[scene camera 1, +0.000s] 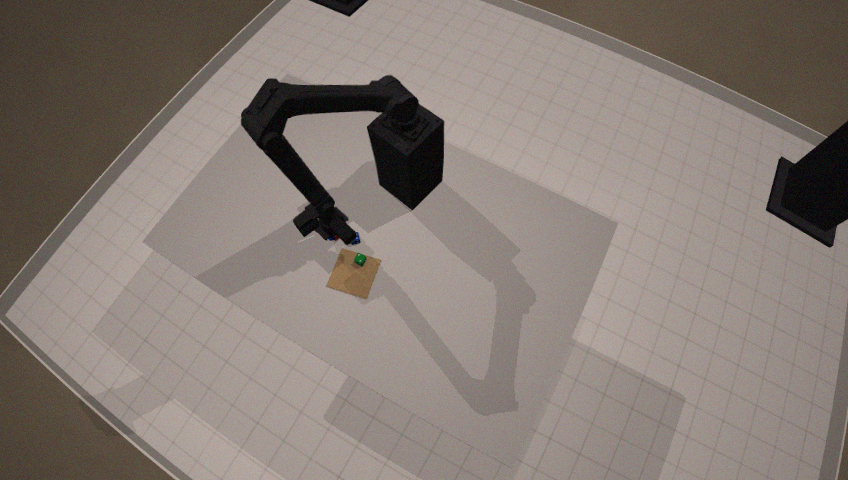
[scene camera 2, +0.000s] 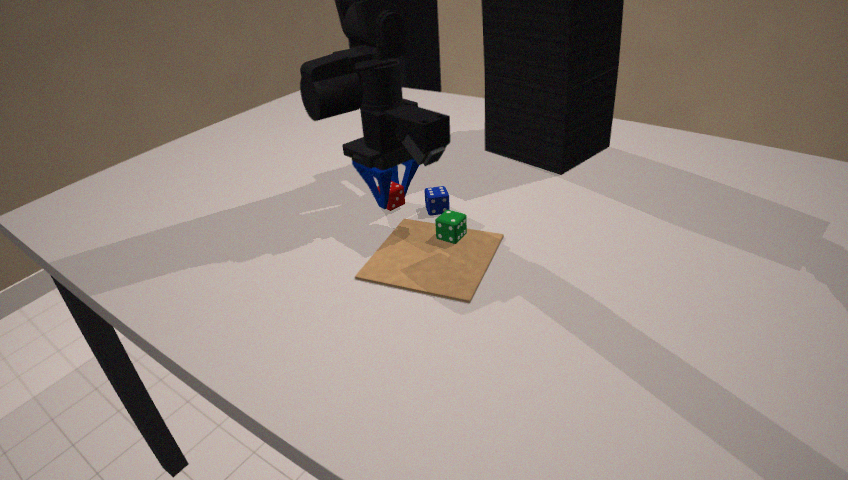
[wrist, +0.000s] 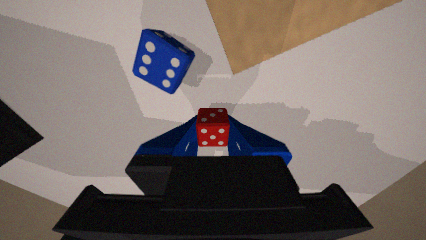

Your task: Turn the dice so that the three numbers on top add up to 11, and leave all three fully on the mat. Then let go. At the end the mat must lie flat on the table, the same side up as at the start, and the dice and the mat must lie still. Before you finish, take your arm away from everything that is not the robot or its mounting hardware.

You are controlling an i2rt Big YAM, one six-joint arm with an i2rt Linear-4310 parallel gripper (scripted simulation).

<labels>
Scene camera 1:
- tan mat: 347, 276
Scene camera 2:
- my gripper: 391, 203
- tan mat: 412, 258
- green die: 451, 226
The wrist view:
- my gripper: 212, 119
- red die: 212, 126
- blue die: 161, 60
</labels>
